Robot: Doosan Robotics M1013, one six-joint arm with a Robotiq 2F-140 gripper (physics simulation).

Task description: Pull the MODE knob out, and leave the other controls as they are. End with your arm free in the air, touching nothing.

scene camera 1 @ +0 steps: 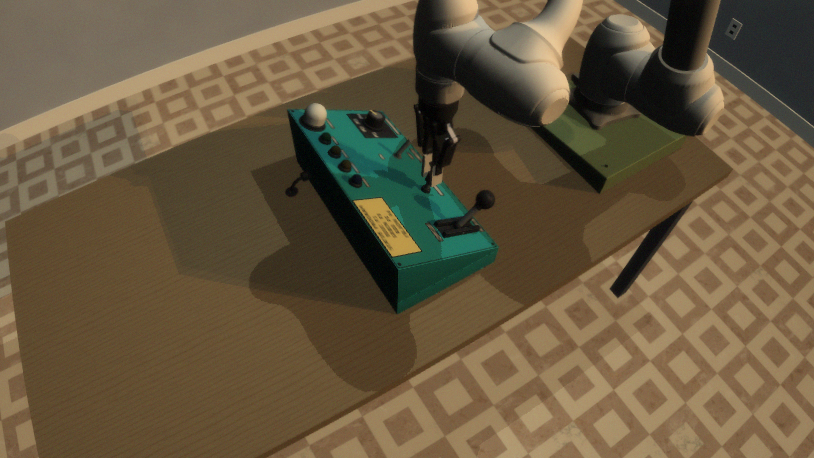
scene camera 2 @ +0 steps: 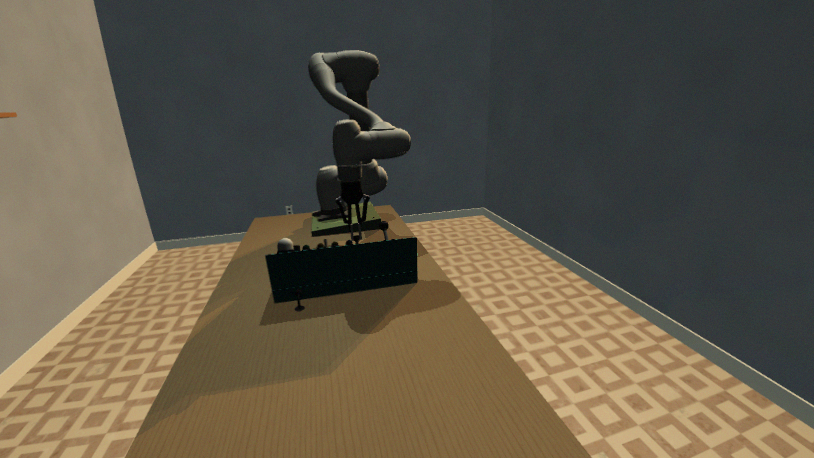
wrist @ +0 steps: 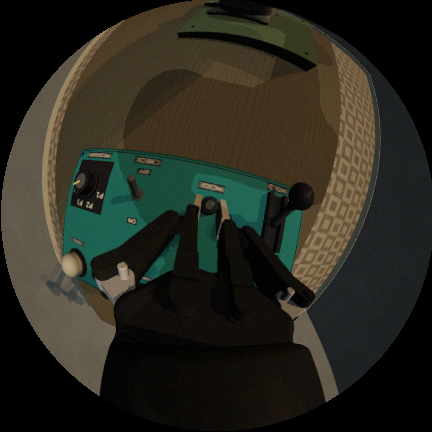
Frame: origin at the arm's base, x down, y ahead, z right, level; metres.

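Seen in the pictures: gripper, fingertip midpoint: [scene camera 1: 431, 179] [scene camera 2: 356, 239] [wrist: 208, 205]; arm's base, link origin: [scene camera 1: 599, 105] [scene camera 2: 335, 214].
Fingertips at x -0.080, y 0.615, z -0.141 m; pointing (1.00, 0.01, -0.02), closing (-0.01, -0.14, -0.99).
Pixels of each thing's middle, then the offset from my fingertips to it. "pt": a spot on its surface instead.
- MODE knob, body centre: [wrist: 207, 206] [scene camera 1: 428, 184] [scene camera 2: 357, 243] dz -0.001, dx +0.015, dy +0.007 m
- teal control box, body centre: [wrist: 166, 230] [scene camera 1: 387, 184] [scene camera 2: 343, 256] dz +0.049, dx +0.036, dy +0.082 m
- MODE label, body centre: [wrist: 211, 186] dz +0.002, dx +0.044, dy -0.019 m
- CHECK toggle, body centre: [wrist: 133, 186] [scene camera 1: 403, 147] dz +0.119, dx +0.009, dy +0.013 m
- rotary selector, body centre: [wrist: 84, 182] [scene camera 1: 374, 120] dz +0.237, dx +0.013, dy +0.039 m
- white dome, surface spot: [wrist: 73, 264] [scene camera 1: 324, 116] pt dz +0.208, dx -0.069, dy +0.168 m
- crank, surface spot: [scene camera 1: 292, 191] [scene camera 2: 300, 306] pt dz +0.184, dx +0.116, dy +0.278 m
The MODE knob [scene camera 1: 426, 188] [scene camera 2: 356, 239] [wrist: 209, 205] is a small dark round knob on the sloping top of the teal control box [scene camera 1: 438, 279] [scene camera 2: 341, 270] [wrist: 167, 185]. My gripper [scene camera 1: 430, 175] [scene camera 2: 355, 234] [wrist: 208, 205] points down with its pale fingertips close against both sides of the knob, shut on it. In scene camera 1 the fingertips hide the knob's head, and its lower part shows beside them. In the wrist view the MODE label [wrist: 211, 187] lies just beyond the knob.
The HOLD lever [scene camera 1: 484, 199] [scene camera 2: 383, 226] [wrist: 301, 195] stands beside the gripper. On the other side are the CHECK toggle [scene camera 1: 402, 148] [wrist: 134, 187], the rotary selector [scene camera 1: 373, 118] [wrist: 82, 183] and a white dome [scene camera 1: 315, 115] [scene camera 2: 285, 244] [wrist: 73, 264]. A crank [scene camera 1: 292, 191] [scene camera 2: 299, 307] sticks out behind.
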